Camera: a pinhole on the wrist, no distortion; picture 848 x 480 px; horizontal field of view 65.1 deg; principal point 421.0 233.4 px. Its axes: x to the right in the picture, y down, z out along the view. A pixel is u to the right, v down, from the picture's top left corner.
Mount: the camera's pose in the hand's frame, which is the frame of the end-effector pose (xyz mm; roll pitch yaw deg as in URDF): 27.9 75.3 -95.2 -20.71 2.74 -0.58
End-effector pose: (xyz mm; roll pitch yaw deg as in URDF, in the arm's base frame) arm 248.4 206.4 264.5 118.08 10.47 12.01
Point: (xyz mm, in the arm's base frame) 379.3 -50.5 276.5
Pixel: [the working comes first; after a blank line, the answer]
In the camera's frame: 26.7 -43.4 337.1

473.6 147.9
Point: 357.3 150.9 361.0
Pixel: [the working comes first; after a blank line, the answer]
In the camera's frame: 42.0 16.7 126.5

641.6 321.0
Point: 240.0 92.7 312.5
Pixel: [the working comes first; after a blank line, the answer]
In the camera's frame: -76.3 -48.4 162.2

108.7 35.1
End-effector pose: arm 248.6 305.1 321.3 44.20 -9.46 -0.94
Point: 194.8 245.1 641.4
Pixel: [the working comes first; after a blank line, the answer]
In the camera's frame: -46.1 -30.3 382.5

340.9 180.9
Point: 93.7 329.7 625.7
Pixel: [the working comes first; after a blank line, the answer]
In the camera's frame: -147.6 47.1 345.7

137.4 323.9
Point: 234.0 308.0 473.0
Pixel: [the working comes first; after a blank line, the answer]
In the camera's frame: -27.4 -40.8 199.7

329.9 97.6
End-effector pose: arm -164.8 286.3 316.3 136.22 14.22 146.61
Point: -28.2 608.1 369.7
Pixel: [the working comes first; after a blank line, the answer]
In the camera's frame: 4.2 104.7 344.4

429.2 435.3
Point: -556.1 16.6 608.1
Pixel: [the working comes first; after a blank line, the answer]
In the camera's frame: 96.1 0.2 -471.8

behind the camera
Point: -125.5 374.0 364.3
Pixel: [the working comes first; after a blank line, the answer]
In the camera's frame: -30.9 -17.6 125.0

256.7 139.9
